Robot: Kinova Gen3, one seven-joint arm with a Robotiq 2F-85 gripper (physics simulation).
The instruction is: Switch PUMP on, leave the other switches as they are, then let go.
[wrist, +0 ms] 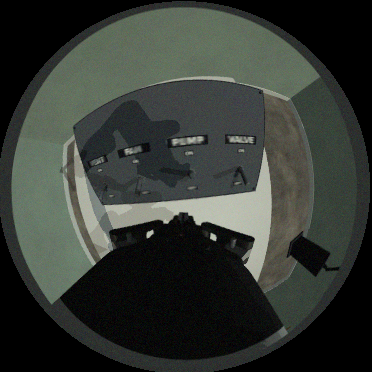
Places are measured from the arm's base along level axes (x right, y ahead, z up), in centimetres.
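Where they show: gripper, fingertip midpoint: [183,217].
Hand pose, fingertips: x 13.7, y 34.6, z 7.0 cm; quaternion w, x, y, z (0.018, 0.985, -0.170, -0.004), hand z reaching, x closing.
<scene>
Things, the pixels of their top centre, and the offset from my fingertips. "*": a spot on its surface instead. Level surfaces: height alone.
- PUMP label, middle of its top: [187,139] dx +4.7, dy +12.7, dz -5.0 cm
- PUMP lever, surface spot: [190,174] * dx +3.1, dy +6.0, dz -3.9 cm
- VALVE lever, surface spot: [242,176] * dx +14.3, dy +2.3, dz -6.5 cm
- FAN lever, surface spot: [139,185] * dx -8.2, dy +7.3, dz -6.7 cm
- leftmost lever, surface spot: [104,189] * dx -19.7, dy +9.8, dz -7.3 cm
- pale board, its level: dz -18.3 cm
The dark grey switch panel [220,110] fills the upper middle of the wrist view. The PUMP label [187,141] is at its middle. Below it, the PUMP lever [190,174] looks short, seen nearly end-on near its pivot, and its exact tilt is hard to tell in the shadow. The VALVE lever [242,176] to the right slants down toward its OFF mark. The FAN lever [139,185] and the leftmost lever [105,190] also point down, both dim. My gripper [183,217] is shut and empty, below the panel's lower edge in the view and apart from the levers.
A pale board [252,215] lies under and around the panel, on a brown table [290,150]. A black box [310,254] with a short cable or arm is at the right. Shadows of the arm fall over the panel's left and middle.
</scene>
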